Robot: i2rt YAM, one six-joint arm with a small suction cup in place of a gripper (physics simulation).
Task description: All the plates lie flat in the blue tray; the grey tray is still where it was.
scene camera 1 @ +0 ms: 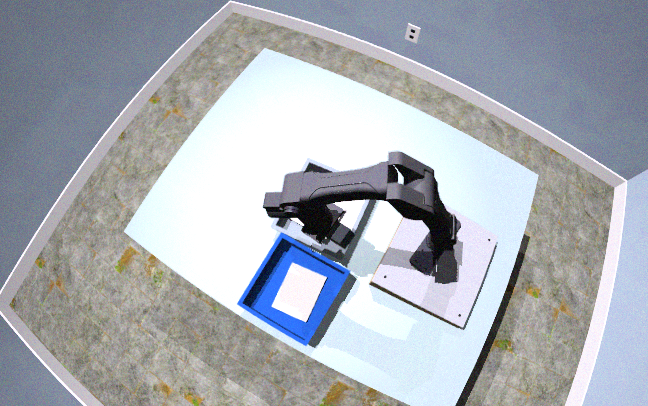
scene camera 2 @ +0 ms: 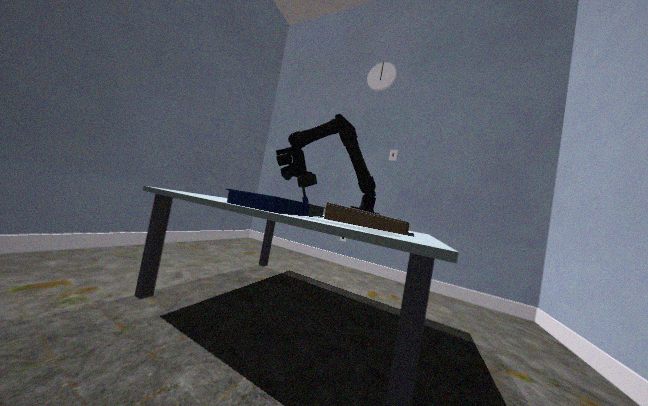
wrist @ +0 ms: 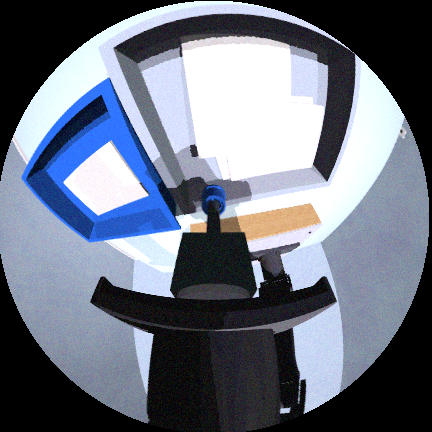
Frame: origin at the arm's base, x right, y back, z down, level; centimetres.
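Seen in the pictures: hand, its tool point: (scene camera 2: 305,202) (wrist: 213,194); arm's base, origin of its link: (scene camera 1: 435,241) (scene camera 2: 365,212) (wrist: 267,251).
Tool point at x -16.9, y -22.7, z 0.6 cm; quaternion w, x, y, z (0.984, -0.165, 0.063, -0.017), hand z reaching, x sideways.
Observation:
Offsets run from my tool point to a thing's top centre. Level surfaces: height alone.
The blue tray @[dz +0.3, dx -19.0, dy -1.1 cm] (scene camera 1: 334,300) (scene camera 2: 265,201) (wrist: 135,227) holds one pale plate @[dz +4.5, dx -18.5, dy +0.3 cm] (scene camera 1: 300,291) (wrist: 106,180) lying flat. The grey tray (scene camera 1: 286,228) (wrist: 280,181) stands beside it. In the wrist view a large white plate @[dz +2.6, dx +2.9, dy -11.4 cm] (wrist: 240,90) lies in the grey tray, with another white plate @[dz +3.9, dx +8.8, dy -6.1 cm] (wrist: 305,135) overlapping at its right; glare hides how many plates are stacked. My suction cup (scene camera 2: 305,199) (wrist: 214,197) points down near the grey tray's wall by the blue tray, with no plate seen on it. The arm hides the cup in scene camera 1.
The arm's base stands on a pale board (scene camera 1: 450,305) with a wooden edge (wrist: 280,222), right of the trays in scene camera 1. The arm (scene camera 1: 345,185) (scene camera 2: 347,135) reaches over the grey tray. All stand on a pale table @[dz +5.3 cm] (scene camera 1: 225,150).

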